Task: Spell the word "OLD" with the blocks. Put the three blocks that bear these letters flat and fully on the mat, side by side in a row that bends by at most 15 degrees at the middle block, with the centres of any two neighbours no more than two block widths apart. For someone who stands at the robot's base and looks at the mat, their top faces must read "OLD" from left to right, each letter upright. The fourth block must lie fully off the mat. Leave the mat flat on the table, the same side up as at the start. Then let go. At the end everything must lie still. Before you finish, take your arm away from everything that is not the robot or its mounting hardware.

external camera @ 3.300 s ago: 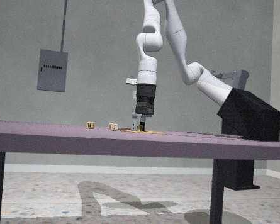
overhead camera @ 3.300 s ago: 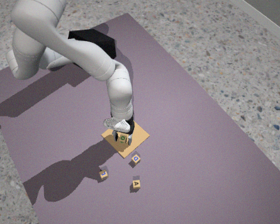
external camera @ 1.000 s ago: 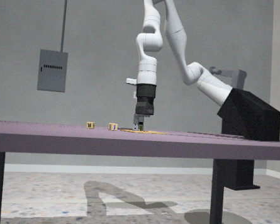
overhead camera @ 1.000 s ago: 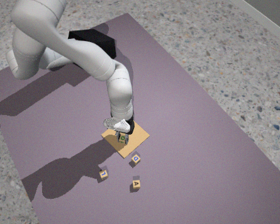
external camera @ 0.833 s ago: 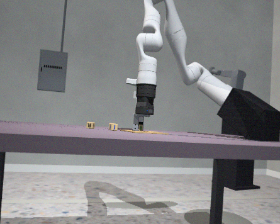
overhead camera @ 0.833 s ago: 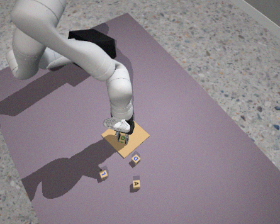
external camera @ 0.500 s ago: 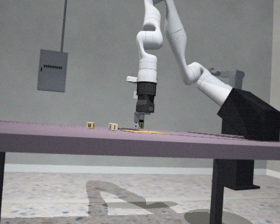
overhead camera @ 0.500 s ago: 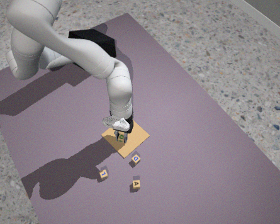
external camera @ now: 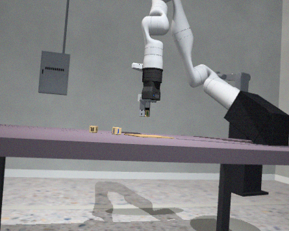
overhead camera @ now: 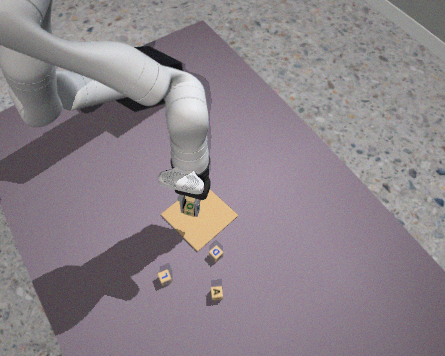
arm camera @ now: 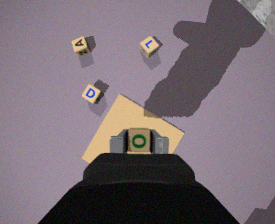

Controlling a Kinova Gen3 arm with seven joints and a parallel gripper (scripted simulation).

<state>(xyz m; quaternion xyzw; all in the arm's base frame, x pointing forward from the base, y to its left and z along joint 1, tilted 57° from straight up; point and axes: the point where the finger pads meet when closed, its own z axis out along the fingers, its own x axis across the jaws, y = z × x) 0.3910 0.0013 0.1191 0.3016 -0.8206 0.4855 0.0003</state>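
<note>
Now: hand 9 cm above the tan mat, 3 cm to the right of it and 1 cm past it. From my hand the other things lie so: L block 14 cm to the right, 8 cm below, 6 cm ahead; then O block 1 cm below; then D block 10 cm ahead, 8 cm below, 1 cm to the right.
</note>
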